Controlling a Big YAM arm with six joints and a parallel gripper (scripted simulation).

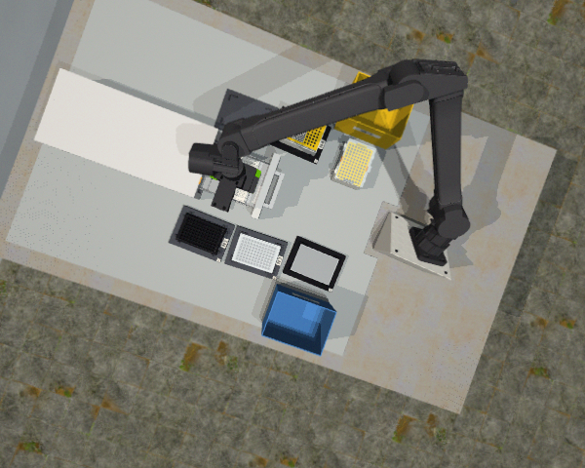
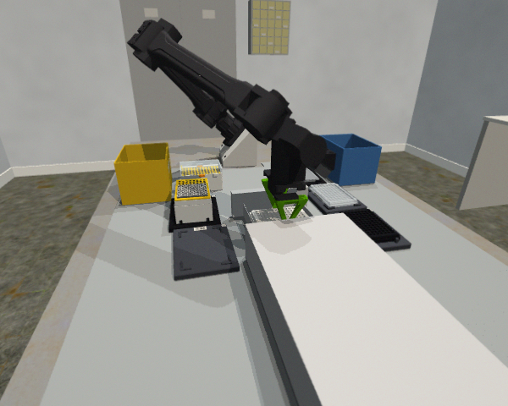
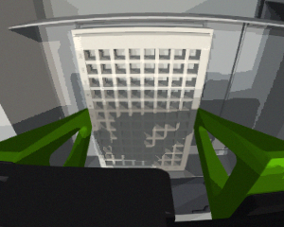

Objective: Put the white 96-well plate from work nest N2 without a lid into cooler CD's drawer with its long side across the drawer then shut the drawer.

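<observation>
The white 96-well plate is 10 mm below my hand. The rest, counted from my hand: cooler CD 170 mm ahead, 20 mm to the right, 10 mm below; then black plate 190 mm to the left, 70 mm ahead, 30 mm below; then cooler's drawer 40 mm ahead, 20 mm below, 10 mm to the right.
</observation>
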